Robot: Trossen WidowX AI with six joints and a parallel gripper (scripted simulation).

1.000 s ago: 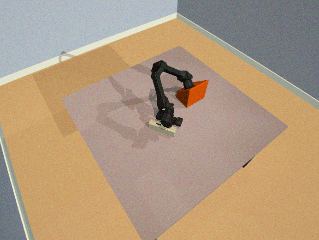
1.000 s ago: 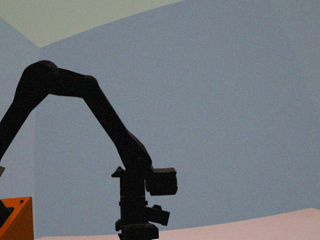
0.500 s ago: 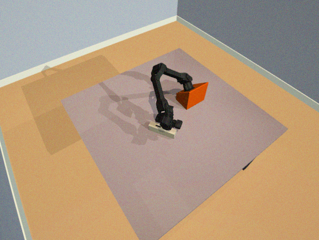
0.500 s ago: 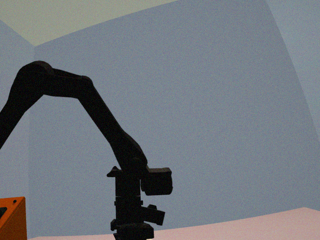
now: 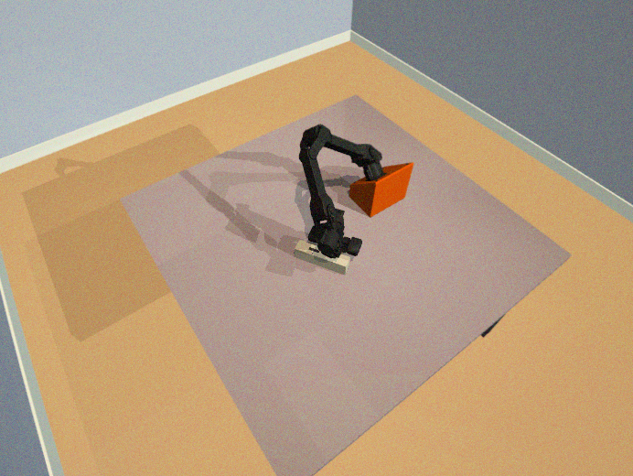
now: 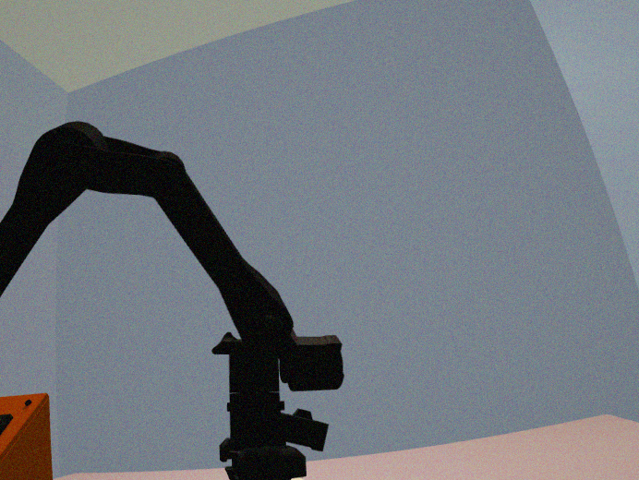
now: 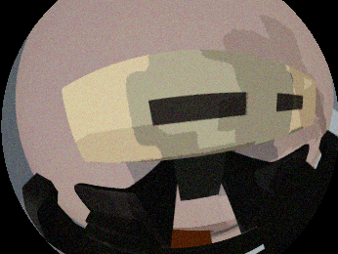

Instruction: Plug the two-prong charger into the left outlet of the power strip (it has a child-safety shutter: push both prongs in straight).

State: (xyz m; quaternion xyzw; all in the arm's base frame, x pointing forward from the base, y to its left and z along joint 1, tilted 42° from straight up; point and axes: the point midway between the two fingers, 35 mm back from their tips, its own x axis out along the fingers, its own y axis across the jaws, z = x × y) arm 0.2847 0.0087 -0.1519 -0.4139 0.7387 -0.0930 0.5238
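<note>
Right now the black two-prong charger is 20 mm ahead of my gripper tip, 10 mm to the left of it and 10 mm above it.
</note>
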